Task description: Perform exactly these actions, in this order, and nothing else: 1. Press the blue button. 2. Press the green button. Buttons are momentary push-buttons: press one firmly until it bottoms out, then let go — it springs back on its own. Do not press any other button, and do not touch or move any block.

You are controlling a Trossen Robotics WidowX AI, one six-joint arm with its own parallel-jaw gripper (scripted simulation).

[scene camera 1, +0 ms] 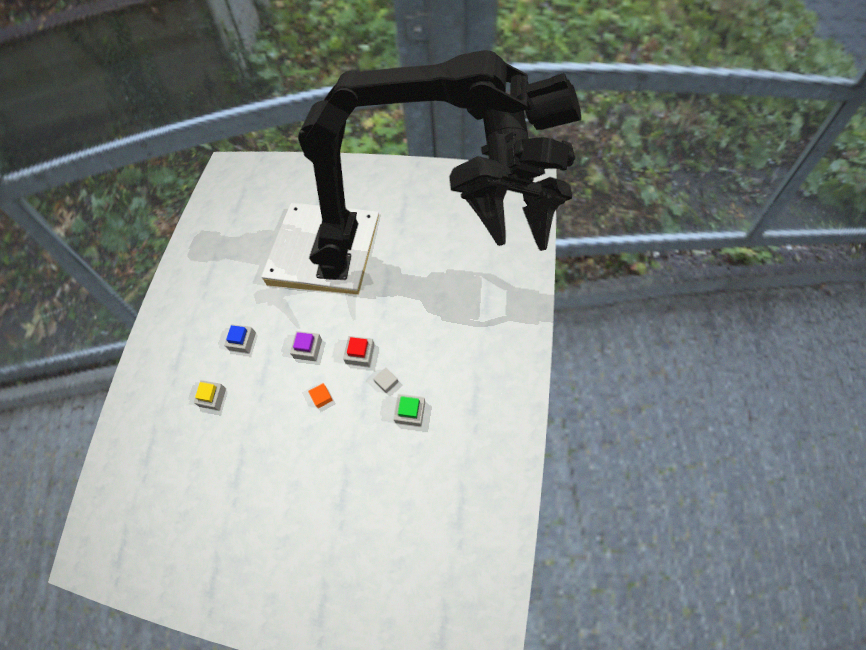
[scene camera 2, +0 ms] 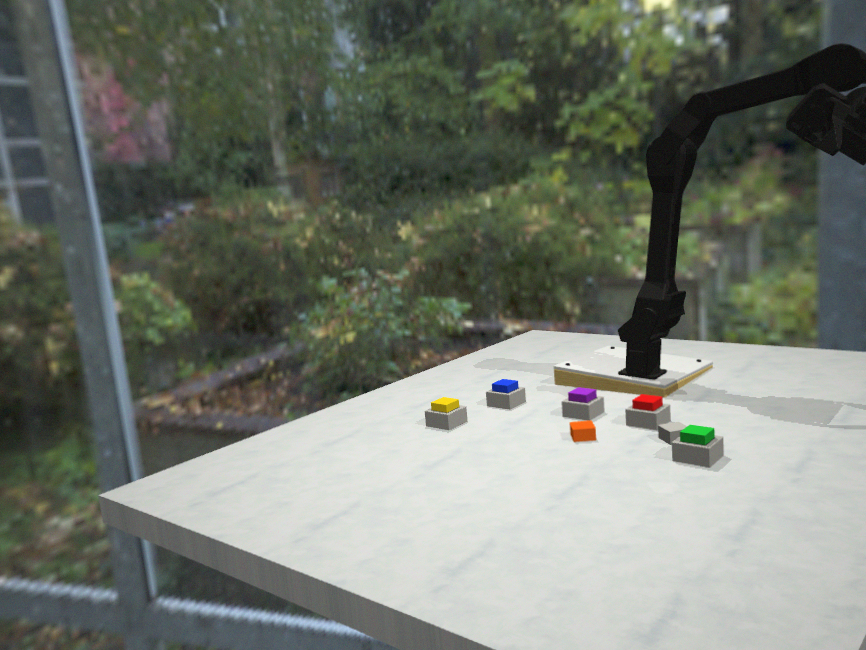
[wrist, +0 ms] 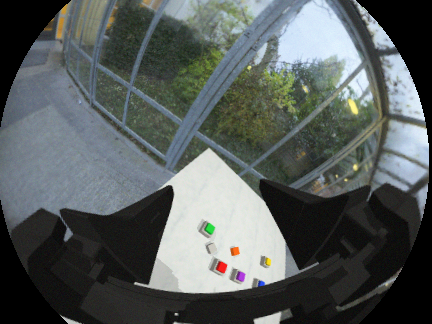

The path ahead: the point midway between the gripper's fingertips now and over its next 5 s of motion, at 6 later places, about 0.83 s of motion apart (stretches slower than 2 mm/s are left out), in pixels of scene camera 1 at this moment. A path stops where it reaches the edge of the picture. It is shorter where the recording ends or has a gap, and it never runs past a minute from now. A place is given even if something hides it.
My gripper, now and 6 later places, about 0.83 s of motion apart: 523, 247; 282, 381; 216, 315; 230, 327; 235, 334; 231, 326; 263, 370
